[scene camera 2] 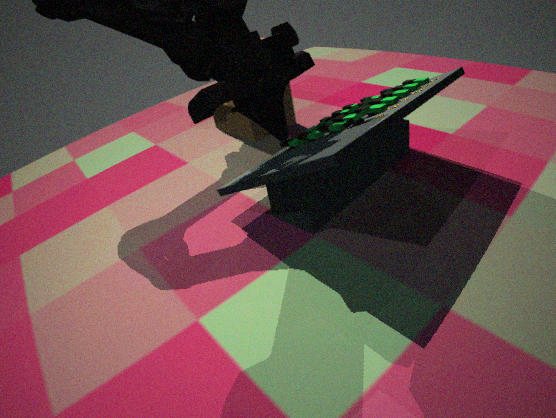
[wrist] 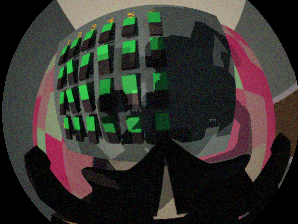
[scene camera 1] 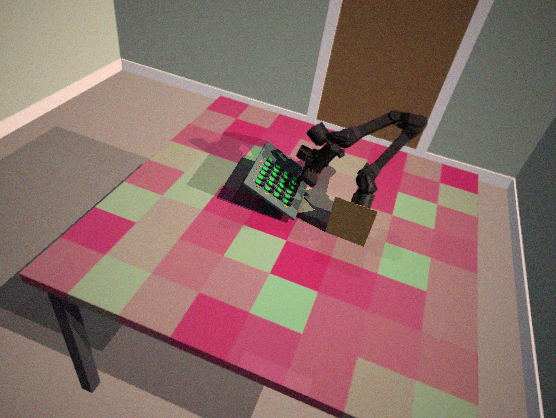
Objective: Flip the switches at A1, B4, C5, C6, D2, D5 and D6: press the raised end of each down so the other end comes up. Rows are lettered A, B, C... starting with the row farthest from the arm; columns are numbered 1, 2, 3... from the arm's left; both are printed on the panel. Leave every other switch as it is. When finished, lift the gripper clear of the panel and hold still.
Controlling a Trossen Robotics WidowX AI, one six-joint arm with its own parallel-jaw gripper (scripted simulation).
Labels:
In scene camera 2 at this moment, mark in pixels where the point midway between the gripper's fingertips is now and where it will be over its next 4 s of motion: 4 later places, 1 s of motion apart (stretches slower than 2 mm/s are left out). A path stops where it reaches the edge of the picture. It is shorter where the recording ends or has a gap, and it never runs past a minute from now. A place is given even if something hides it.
My gripper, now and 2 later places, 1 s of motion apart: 284,139; 286,142; 280,92

